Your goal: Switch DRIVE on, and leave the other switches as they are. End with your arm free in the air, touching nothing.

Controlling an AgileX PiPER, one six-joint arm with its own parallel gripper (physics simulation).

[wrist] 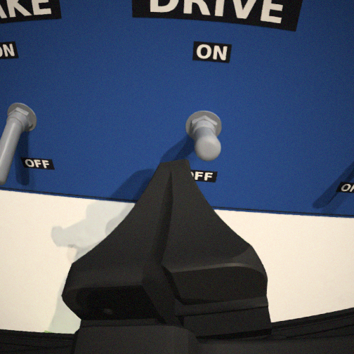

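The DRIVE switch (207, 146) is a grey lever on the blue panel (115, 85), between its ON label (212, 52) and its OFF label (204, 176). Its lever looks short and points out towards the camera, with its tip a little below its base. It does not slope down like the BRAKE lever (9, 147) at the left edge, which points down past the height of its OFF label (38, 163). My gripper (176, 177) is shut and empty. Its tips are just below and left of the DRIVE lever's tip, with panel showing between them, and cover part of the DRIVE OFF label.
At the right edge, part of another OFF label (348, 187) shows beside a lever's shadow; that lever does not show. The panel's lower edge runs across the view above a pale surface (310, 265). My gripper's shadow falls on the panel and the pale surface to the left.
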